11 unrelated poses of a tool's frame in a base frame.
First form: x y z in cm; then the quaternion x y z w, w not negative.
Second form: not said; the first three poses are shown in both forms.
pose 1, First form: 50.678, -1.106, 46.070, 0.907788, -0.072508, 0.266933, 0.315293
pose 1, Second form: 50.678, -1.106, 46.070, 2.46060, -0.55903, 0.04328
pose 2, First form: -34.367, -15.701, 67.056, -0.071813, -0.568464, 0.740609, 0.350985
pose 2, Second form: -34.367, -15.701, 67.056, -1.20348, -0.29702, 2.46123
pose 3, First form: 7.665, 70.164, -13.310, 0.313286, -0.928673, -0.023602, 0.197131
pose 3, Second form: 7.665, 70.164, -13.310, 2.96188, -0.35902, -2.45818
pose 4, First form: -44.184, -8.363, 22.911, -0.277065, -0.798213, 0.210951, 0.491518
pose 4, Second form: -44.184, -8.363, 22.911, -2.18309, -0.73122, 2.08066
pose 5, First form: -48.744, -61.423, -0.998, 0.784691, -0.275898, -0.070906, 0.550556
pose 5, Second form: -48.744, -61.423, -0.998, 1.97255, -0.19373, -0.54780
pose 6, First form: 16.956, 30.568, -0.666, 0.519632, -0.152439, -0.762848, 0.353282
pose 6, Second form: 16.956, 30.568, -0.666, 0.96718, 0.75473, -1.86373
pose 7, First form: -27.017, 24.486, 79.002, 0.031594, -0.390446, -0.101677, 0.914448
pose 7, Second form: -27.017, 24.486, 79.002, 0.19540, -0.78618, -0.30271
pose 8, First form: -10.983, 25.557, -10.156, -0.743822, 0.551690, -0.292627, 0.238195
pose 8, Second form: -10.983, 25.557, -10.156, -2.38350, -0.17337, -1.34553
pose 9, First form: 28.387, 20.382, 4.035, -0.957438, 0.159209, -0.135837, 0.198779
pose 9, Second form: 28.387, 20.382, 4.035, -2.69450, -0.19811, -0.37474
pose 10, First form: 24.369, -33.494, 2.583, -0.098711, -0.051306, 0.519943, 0.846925
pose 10, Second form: 24.369, -33.494, 2.583, -0.22241, 0.01574, 1.09942
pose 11, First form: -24.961, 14.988, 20.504, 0.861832, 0.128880, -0.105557, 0.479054
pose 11, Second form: -24.961, 14.988, 20.504, 2.14690, 0.31039, 0.12743
